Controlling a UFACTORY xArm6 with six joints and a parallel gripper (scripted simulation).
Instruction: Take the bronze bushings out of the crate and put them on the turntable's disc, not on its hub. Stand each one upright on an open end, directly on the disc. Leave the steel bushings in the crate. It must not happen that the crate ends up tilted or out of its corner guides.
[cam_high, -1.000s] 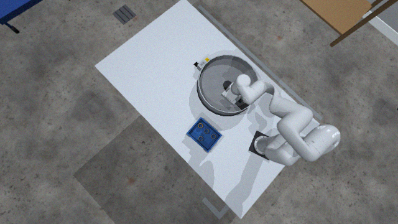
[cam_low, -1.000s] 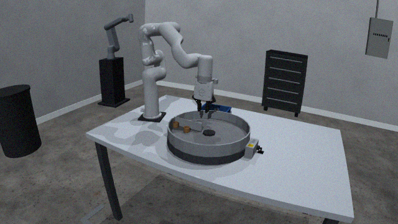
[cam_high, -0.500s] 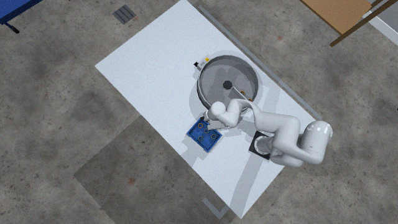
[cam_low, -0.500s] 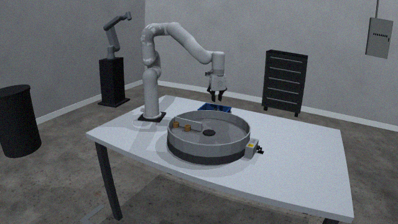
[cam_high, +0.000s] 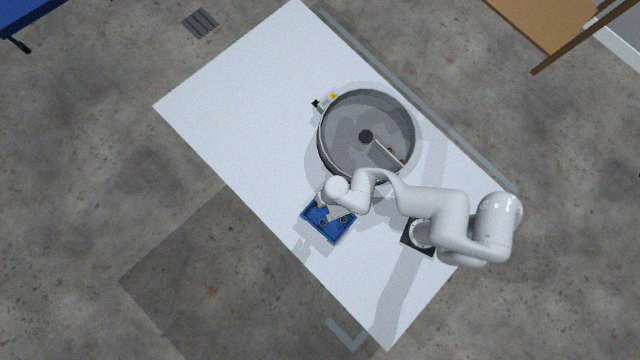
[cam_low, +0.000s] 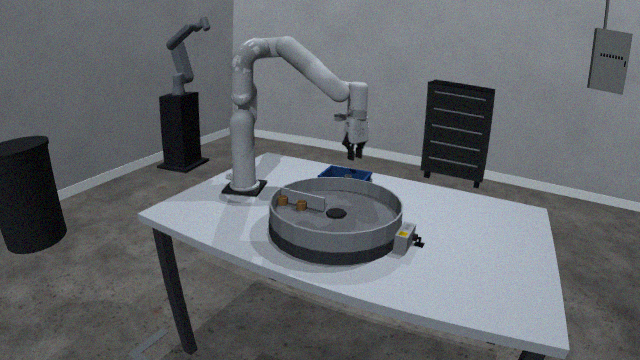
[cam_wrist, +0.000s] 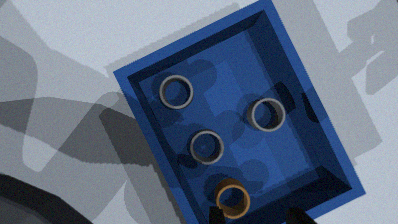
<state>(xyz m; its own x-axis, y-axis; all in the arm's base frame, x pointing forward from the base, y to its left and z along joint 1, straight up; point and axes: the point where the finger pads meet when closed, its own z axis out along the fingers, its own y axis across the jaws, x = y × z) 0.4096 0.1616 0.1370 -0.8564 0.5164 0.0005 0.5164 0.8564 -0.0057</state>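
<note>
Right now the blue crate is 12 cm below my hand, 4 cm behind it and 3 cm to the left of it. From my hand the other things lie so: turntable disc: 35 cm to the right, 10 cm below, 3 cm ahead.
</note>
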